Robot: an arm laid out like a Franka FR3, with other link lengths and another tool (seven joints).
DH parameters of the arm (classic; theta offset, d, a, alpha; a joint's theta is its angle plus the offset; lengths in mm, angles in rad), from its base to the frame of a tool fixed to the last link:
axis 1: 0 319.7 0 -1.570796
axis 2: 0 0 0 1.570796
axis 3: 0 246.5 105.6 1.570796
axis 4: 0 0 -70.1 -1.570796
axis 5: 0 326.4 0 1.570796
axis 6: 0 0 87.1 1.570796
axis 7: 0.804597 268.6 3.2 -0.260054
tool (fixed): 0 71.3 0 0
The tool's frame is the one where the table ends.
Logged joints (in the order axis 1, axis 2, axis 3, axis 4, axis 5, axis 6, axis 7), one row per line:
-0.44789, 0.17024, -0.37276, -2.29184, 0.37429, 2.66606, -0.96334
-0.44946, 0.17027, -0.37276, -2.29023, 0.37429, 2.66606, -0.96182
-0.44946, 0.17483, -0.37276, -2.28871, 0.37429, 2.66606, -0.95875
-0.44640, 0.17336, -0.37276, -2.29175, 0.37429, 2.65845, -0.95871
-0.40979, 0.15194, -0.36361, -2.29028, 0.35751, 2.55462, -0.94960
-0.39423, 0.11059, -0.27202, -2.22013, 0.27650, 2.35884, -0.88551
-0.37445, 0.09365, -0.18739, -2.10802, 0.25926, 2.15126, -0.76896
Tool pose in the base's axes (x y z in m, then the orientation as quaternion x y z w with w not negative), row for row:
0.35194, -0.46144, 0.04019, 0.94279, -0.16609, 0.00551, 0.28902
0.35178, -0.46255, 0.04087, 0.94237, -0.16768, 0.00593, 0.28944
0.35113, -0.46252, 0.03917, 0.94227, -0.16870, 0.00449, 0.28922
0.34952, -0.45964, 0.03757, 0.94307, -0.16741, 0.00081, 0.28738
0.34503, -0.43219, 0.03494, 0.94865, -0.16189, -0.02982, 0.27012
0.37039, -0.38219, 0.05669, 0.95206, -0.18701, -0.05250, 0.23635
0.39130, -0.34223, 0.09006, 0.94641, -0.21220, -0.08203, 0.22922
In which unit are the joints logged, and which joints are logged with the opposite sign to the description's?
The joints are logged in radians. Opposite sign: axis 5.
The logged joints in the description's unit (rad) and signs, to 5 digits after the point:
-0.44789, 0.17024, -0.37276, -2.29184, -0.37429, 2.66606, -0.96334
-0.44946, 0.17027, -0.37276, -2.29023, -0.37429, 2.66606, -0.96182
-0.44946, 0.17483, -0.37276, -2.28871, -0.37429, 2.66606, -0.95875
-0.44640, 0.17336, -0.37276, -2.29175, -0.37429, 2.65845, -0.95871
-0.40979, 0.15194, -0.36361, -2.29028, -0.35751, 2.55462, -0.94960
-0.39423, 0.11059, -0.27202, -2.22013, -0.27650, 2.35884, -0.88551
-0.37445, 0.09365, -0.18739, -2.10802, -0.25926, 2.15126, -0.76896

